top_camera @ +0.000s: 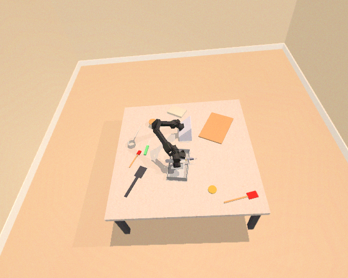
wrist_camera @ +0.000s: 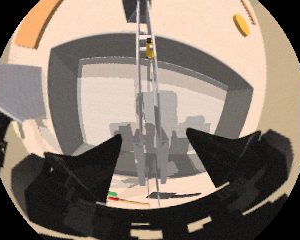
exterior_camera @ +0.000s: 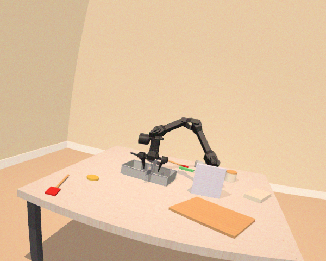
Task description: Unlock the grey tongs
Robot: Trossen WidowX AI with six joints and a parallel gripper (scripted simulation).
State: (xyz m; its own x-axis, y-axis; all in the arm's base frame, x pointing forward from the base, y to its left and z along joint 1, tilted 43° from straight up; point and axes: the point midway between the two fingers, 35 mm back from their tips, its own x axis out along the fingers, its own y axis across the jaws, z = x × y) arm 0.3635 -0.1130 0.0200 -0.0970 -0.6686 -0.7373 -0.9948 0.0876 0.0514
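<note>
My gripper tip is now 1 cm short of the roasting tin, 2 cm to the right of it and 1 cm above it. The rest, counted from my gripper tip: orange disc (29 cm ahead, 26 cm to the left, 3 cm below); then black spatula (8 cm ahead, 38 cm to the right, 4 cm below); then orange-lidded jar (53 cm behind, 19 cm to the right).
</note>
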